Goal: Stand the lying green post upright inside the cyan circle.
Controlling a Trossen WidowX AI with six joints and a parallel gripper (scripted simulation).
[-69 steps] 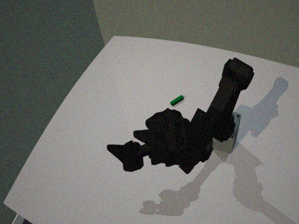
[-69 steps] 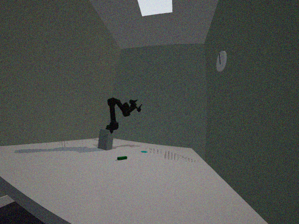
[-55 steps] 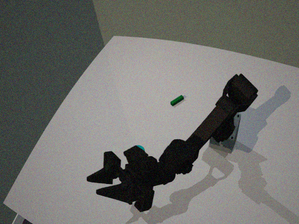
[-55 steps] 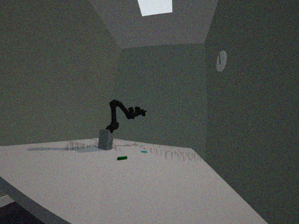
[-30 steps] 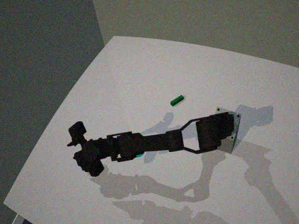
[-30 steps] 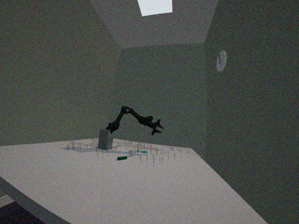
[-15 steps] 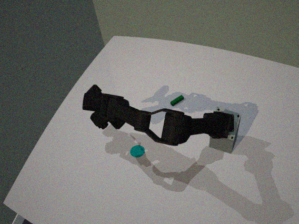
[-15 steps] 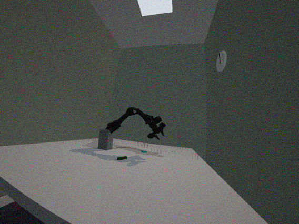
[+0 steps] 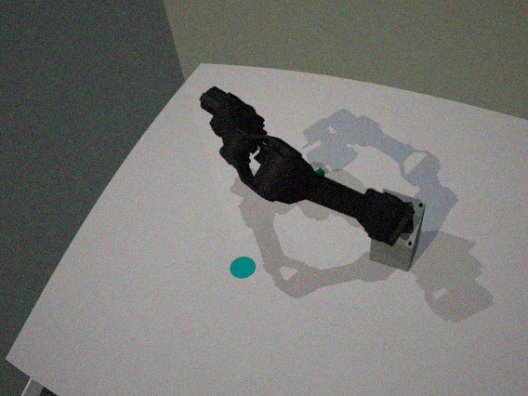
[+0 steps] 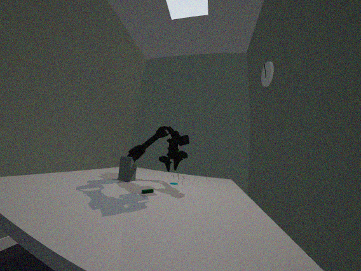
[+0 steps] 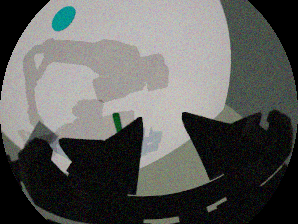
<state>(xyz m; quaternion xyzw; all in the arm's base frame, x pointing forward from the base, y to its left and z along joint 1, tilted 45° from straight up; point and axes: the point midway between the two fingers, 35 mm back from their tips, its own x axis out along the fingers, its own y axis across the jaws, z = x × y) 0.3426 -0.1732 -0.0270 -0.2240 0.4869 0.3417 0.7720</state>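
Now: gripper tip 12 cm past the green post, 12 cm above it and 5 cm to the left of it. From my gripper tip the other things lie so: cyan circle (24 cm to the left, 13 cm below, 1 cm behind).
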